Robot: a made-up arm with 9 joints. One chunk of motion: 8 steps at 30 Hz.
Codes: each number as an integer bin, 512 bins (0 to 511) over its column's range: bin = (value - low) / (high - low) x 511, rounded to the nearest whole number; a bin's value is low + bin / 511 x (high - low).
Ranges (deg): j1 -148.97..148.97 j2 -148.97..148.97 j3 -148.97..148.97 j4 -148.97..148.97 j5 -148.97..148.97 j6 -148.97..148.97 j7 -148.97..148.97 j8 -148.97..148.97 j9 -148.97..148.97
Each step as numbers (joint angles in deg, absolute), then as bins.
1 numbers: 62.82 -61.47 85.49 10.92 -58.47 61.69 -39.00 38.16 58.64
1 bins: 363 150 402 274 155 361 189 321 356
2 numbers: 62.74 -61.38 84.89 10.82 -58.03 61.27 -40.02 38.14 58.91
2 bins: 363 150 401 274 156 361 187 321 357
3 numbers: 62.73 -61.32 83.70 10.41 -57.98 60.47 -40.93 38.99 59.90
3 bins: 363 150 399 273 156 359 185 322 358
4 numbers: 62.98 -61.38 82.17 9.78 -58.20 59.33 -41.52 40.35 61.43
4 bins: 364 150 396 272 156 357 184 325 361
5 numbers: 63.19 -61.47 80.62 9.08 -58.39 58.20 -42.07 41.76 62.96
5 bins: 364 150 394 271 155 355 183 327 363
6 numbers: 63.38 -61.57 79.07 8.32 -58.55 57.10 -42.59 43.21 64.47
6 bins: 364 150 391 270 155 353 182 330 366
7 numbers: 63.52 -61.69 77.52 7.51 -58.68 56.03 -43.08 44.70 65.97
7 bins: 364 150 388 268 155 352 182 332 369
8 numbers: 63.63 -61.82 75.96 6.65 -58.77 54.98 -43.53 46.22 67.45
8 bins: 365 149 386 267 155 350 181 335 371
